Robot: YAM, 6 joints.
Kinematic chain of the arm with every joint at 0, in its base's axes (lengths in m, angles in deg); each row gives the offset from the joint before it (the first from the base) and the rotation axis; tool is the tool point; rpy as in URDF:
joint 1: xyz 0 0 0.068 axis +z
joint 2: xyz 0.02 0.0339 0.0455 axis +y
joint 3: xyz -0.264 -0.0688 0 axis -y
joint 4: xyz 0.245 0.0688 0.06 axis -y
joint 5: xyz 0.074 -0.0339 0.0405 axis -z
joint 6: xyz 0.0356 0 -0.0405 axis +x
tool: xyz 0 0 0 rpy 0 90 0
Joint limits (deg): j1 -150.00..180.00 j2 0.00..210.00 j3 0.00..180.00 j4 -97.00..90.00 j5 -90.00..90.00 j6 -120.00..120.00
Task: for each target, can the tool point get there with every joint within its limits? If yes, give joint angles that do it. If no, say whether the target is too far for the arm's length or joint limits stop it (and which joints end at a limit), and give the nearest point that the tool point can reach.
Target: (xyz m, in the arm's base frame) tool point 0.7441 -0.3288 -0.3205
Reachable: no: too far | nearest point 0.5205 -0.2300 -0.1868 | short by 0.279 m
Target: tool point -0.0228 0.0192 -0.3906
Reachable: no: joint limits stop it (at a limit: joint 2) | nearest point -0.0499 0.0420 -0.3304 | short by 0.070 m
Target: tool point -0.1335 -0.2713 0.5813
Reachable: yes | joints 67.23 35.82 144.66 -34.46 -30.50 15.93
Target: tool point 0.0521 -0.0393 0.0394
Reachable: yes | joints -27.28 129.77 21.51 -58.05 18.15 9.01
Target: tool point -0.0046 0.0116 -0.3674
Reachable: no: joint limits stop it (at a limit: joint 2) | nearest point -0.0169 0.0426 -0.3182 | short by 0.059 m
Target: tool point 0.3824 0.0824 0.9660
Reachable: no: too far | nearest point 0.2638 0.0568 0.6873 | short by 0.304 m
